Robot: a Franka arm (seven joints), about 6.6 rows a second.
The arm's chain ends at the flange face. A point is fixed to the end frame.
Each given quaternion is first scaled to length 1.
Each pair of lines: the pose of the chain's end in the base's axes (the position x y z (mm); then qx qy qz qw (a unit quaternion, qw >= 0)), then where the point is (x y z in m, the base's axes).
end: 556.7 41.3 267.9 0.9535 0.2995 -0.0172 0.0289
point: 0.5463 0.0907 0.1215
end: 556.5 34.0 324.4 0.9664 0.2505 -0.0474 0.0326
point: 0.5434 0.0808 0.1774
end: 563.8 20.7 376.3 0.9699 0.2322 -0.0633 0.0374
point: 0.5485 0.0653 0.2288
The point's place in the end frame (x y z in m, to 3 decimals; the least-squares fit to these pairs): 0.027 -0.053 0.143
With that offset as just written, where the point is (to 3 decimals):
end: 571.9 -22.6 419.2 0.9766 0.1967 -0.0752 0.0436
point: 0.557 0.020 0.271
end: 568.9 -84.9 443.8 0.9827 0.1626 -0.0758 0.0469
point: 0.558 -0.043 0.295
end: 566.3 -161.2 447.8 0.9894 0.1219 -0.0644 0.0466
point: 0.563 -0.119 0.299
